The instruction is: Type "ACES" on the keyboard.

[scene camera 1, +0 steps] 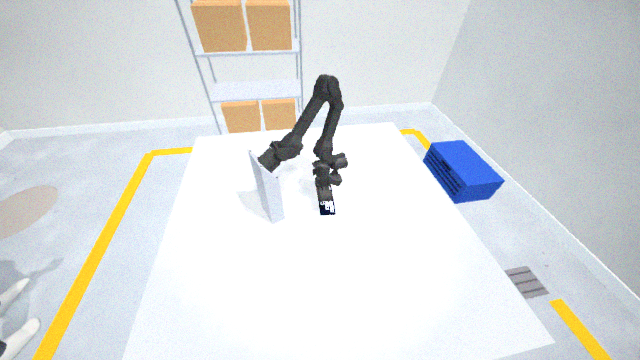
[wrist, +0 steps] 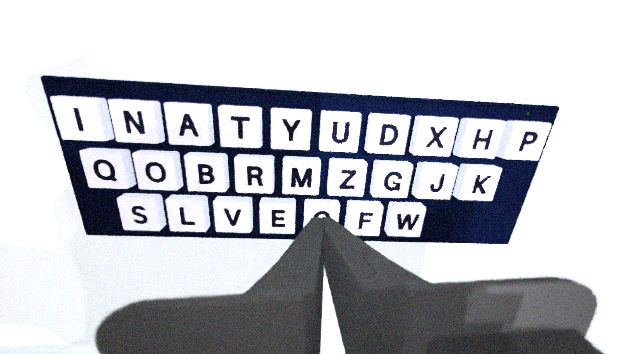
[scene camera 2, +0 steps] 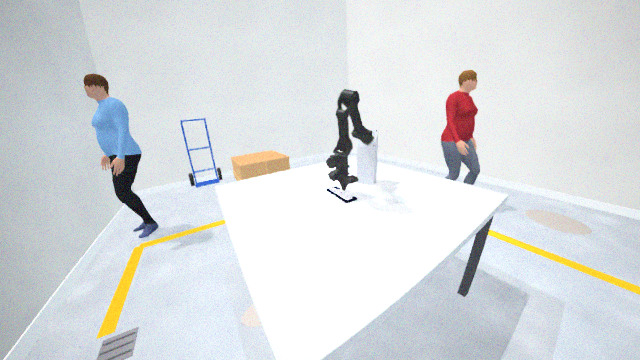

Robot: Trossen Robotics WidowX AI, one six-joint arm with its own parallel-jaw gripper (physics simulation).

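Where they show: gripper, fingertip midpoint: (wrist: 320,226) (scene camera 2: 343,190); arm's base at its link origin: (scene camera 1: 264,165) (scene camera 2: 367,138).
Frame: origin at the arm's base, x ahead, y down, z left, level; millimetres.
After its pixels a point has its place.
The navy keyboard (scene camera 1: 327,212) {x 238, y 270, z 50 mm} (scene camera 2: 352,200) {x 172, y 275, z 241 mm} (wrist: 467,222) {x 213, y 270, z 62 mm} with white letter keys lies flat on the white table (scene camera 1: 320,290) {x 286, y 283, z -275 mm} (scene camera 2: 320,250) {x 391, y 283, z 579 mm}. In the wrist view, the A key (wrist: 188,125) {x 211, y 265, z 196 mm} is in the top row; the E key (wrist: 277,216) {x 186, y 265, z 151 mm} and S key (wrist: 141,214) {x 166, y 265, z 205 mm} are in the bottom row. My gripper (scene camera 1: 326,198) {x 189, y 262, z 131 mm} (scene camera 2: 344,188) {x 189, y 262, z 131 mm} (wrist: 320,226) {x 189, y 262, z 131 mm} is shut and empty. Its tips cover the lower part of the C key (wrist: 313,207) {x 196, y 265, z 137 mm}, between E and the F key (wrist: 364,218) {x 199, y 265, z 113 mm}. Whether they touch it I cannot tell.
An upright white panel (scene camera 1: 269,195) {x 30, y 97, z -56 mm} (scene camera 2: 367,162) {x 10, y 140, z 27 mm} stands beside the arm's base. Off the table are a shelf rack (scene camera 1: 250,53) with boxes, a blue box (scene camera 1: 465,167), a hand truck (scene camera 2: 199,148), cardboard boxes (scene camera 2: 261,164) and two people (scene camera 2: 116,125) (scene camera 2: 460,120).
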